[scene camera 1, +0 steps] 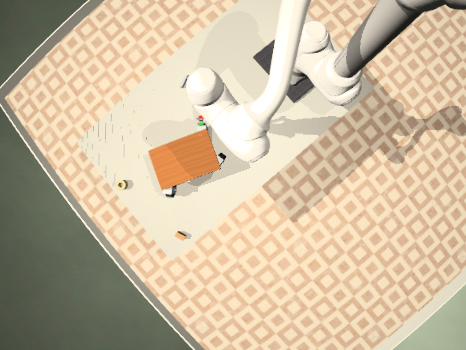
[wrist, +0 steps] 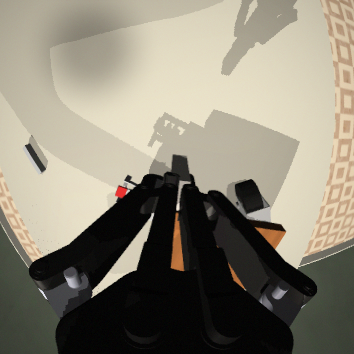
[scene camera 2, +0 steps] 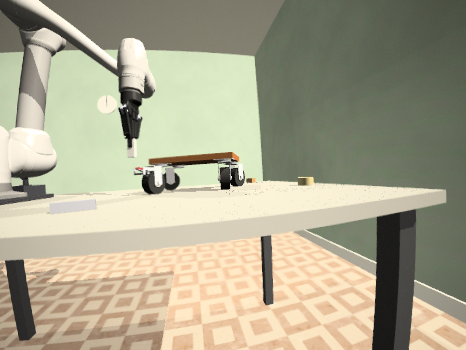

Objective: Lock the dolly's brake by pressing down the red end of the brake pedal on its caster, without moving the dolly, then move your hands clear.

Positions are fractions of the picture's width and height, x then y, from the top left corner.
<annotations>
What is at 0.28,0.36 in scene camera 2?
My gripper.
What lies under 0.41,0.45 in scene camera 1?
A dolly.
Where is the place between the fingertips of my gripper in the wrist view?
At 0.50,0.47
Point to a dolly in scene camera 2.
At 0.33,0.52
</annotations>
